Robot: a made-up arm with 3 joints.
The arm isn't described. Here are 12 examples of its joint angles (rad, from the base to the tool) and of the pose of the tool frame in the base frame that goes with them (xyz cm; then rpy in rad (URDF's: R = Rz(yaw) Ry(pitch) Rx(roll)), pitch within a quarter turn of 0, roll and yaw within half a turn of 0).
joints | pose
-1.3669 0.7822 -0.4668 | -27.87 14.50 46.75 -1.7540 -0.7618 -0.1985
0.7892 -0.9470 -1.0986 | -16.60 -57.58 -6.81 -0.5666 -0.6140 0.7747
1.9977 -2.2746 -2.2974 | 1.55 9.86 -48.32 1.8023 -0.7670 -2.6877
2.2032 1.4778 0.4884 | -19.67 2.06 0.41 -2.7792 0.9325 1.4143
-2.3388 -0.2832 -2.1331 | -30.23 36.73 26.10 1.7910 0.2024 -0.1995
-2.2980 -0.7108 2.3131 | -26.59 29.63 53.25 -0.1231 0.5091 -0.5198
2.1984 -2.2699 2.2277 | 6.90 36.59 -29.23 -0.1883 -0.6682 -2.5319
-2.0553 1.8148 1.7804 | 0.92 3.03 30.01 -1.7915 -1.0327 2.0617
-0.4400 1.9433 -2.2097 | 15.69 -9.01 41.60 -2.0400 -0.4079 -1.9785
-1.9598 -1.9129 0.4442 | 16.48 28.53 63.80 2.8999 1.0586 -2.3247
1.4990 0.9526 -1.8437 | -11.25 -23.26 5.66 -0.3964 0.9490 -0.1005
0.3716 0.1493 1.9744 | -27.44 -27.65 1.84 2.3422 0.0540 -0.1392
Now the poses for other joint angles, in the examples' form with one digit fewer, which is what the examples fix.
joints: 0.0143 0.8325 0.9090
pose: -28.4 -26.5 18.5 0.919 0.011 -0.832
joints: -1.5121 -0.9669 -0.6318
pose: -11.2 18.3 78.4 -2.099 0.964 0.085
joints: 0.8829 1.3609 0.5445
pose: -22.0 -15.7 8.5 0.793 0.857 -1.247
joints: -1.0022 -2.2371 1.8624
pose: 10.2 -33.1 61.4 2.631 0.724 2.541
